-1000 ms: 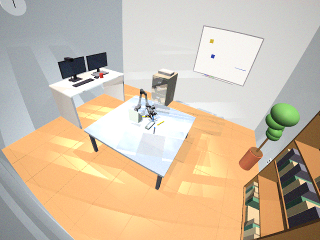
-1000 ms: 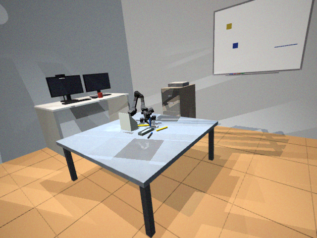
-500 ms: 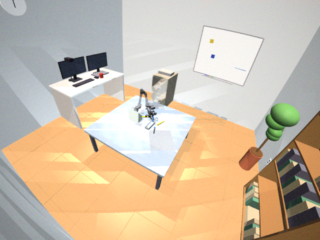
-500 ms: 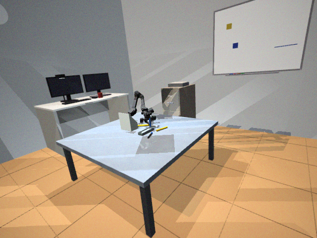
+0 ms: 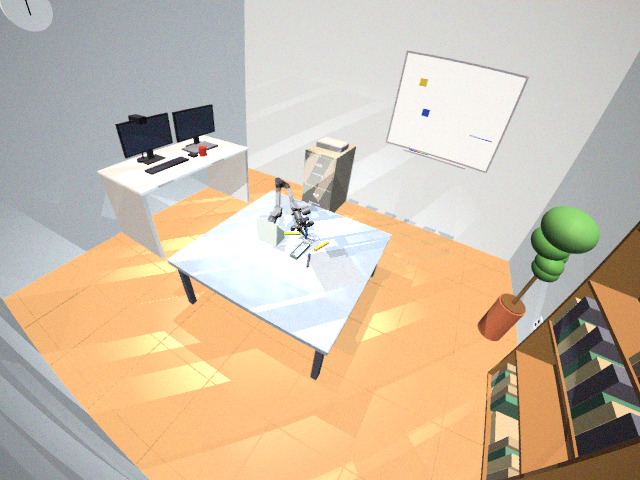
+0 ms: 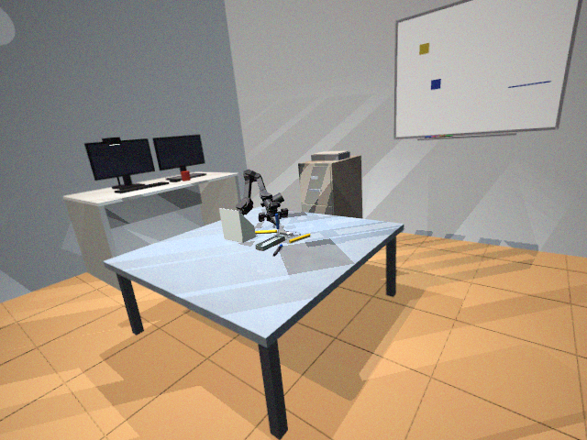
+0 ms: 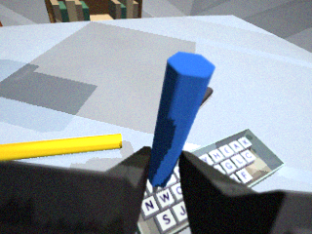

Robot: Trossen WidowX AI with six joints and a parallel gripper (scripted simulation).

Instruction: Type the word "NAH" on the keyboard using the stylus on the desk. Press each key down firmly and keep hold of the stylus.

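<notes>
Now: gripper tip 9 cm above the N key. From my gripper tip the other things lie so: yellow pencil (11 cm ahead, 7 cm to the left, 10 cm below); white cylinder (3 cm behind, 10 cm to the left, 10 cm below); blue stylus (2 cm below).
</notes>
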